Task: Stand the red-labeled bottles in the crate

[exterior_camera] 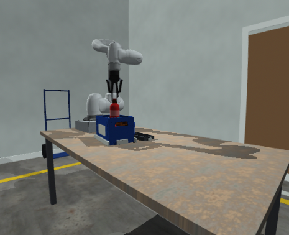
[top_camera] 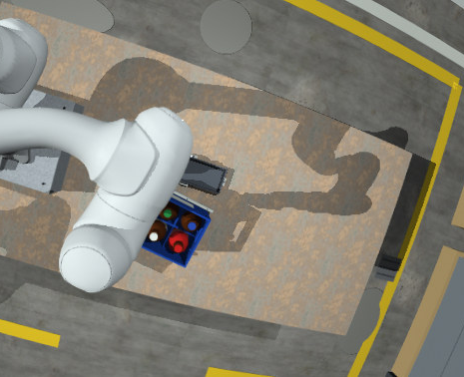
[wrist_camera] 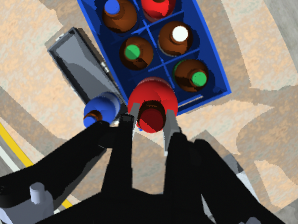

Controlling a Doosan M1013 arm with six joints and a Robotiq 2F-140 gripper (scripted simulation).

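The red-labeled bottle lies 90 mm below my hand. From my hand the other things lie so: red bottle (230 mm below, 150 mm ahead, 130 mm to the right); then blue-capped bottle (230 mm below, 130 mm to the left, 40 mm ahead); then blue crate (230 mm below, 70 mm to the right, 70 mm ahead).
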